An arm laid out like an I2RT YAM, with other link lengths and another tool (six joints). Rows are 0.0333 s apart.
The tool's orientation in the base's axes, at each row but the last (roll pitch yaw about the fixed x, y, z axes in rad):
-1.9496, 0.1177, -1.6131
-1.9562, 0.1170, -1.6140
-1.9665, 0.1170, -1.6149
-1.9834, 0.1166, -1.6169
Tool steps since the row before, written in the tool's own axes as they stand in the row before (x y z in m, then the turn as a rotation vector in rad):
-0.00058, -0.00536, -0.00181, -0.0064, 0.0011, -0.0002
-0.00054, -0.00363, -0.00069, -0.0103, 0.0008, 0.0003
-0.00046, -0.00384, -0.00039, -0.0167, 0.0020, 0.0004
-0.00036, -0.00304, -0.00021, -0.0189, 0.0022, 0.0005
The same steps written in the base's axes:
0.00030, -0.00010, 0.00568, -0.0003, 0.0065, -0.0002
0.00073, 0.00008, 0.00366, 0.0004, 0.0103, 0.0004
0.00112, -0.00002, 0.00372, 0.0003, 0.0168, 0.0000
0.00103, -0.00002, 0.00289, 0.0005, 0.0190, 0.0000

